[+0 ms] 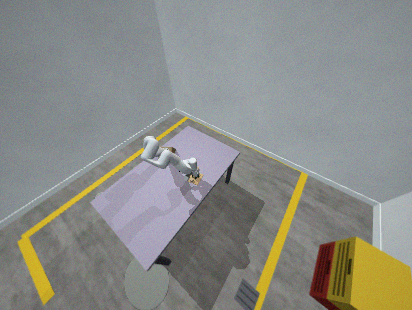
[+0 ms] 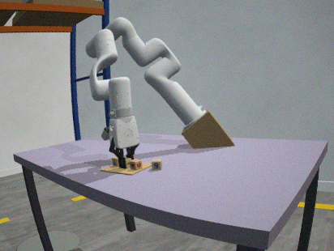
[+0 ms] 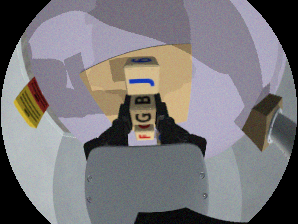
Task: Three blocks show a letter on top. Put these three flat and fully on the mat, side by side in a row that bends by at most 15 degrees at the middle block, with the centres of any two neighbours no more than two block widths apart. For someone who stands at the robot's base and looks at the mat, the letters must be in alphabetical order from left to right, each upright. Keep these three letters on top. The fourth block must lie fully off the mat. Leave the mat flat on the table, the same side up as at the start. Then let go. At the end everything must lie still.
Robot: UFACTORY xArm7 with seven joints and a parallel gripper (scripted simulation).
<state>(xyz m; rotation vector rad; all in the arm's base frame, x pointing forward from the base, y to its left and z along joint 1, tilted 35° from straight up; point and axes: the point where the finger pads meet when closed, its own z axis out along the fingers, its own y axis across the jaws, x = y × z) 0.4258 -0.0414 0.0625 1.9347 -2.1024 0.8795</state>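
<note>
Now: hand 2 cm above the tan mat.
</note>
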